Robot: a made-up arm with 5 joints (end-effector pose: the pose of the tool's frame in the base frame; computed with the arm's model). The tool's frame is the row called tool.
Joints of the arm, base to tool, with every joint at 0 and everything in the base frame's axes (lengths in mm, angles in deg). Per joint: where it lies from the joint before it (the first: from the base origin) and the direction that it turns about. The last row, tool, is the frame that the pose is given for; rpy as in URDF.
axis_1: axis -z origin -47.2 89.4 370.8
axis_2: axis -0.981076 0.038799 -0.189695 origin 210.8 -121.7 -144
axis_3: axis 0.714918 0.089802 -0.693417 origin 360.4 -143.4 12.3
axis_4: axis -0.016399 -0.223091 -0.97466 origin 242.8 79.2 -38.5
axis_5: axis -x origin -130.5 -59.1 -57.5
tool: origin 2 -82.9 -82.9 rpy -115.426 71.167 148.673
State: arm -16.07 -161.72 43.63 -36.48 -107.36
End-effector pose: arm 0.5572 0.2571 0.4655 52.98 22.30 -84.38
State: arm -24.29 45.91 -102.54 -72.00 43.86
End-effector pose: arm 0.8194 0.2133 0.0998 -134.10 -13.74 -8.97
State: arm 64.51 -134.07 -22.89 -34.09 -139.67
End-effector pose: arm 0.2374 -0.4673 0.3658 -31.52 93.60 138.82
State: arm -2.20 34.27 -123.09 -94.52 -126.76
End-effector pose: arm 0.6550 -0.1236 0.1761 26.76 -6.09 142.08
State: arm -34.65 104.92 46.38 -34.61 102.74
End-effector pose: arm 0.5835 0.2595 0.6391 -22.66 -76.66 -74.11
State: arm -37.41 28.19 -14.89 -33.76 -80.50
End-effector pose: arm 0.7035 0.2025 0.1526 2.61 150.93 -61.86
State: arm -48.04 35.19 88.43 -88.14 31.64
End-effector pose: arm 0.8811 0.2176 0.1294 25.09 87.00 -19.35
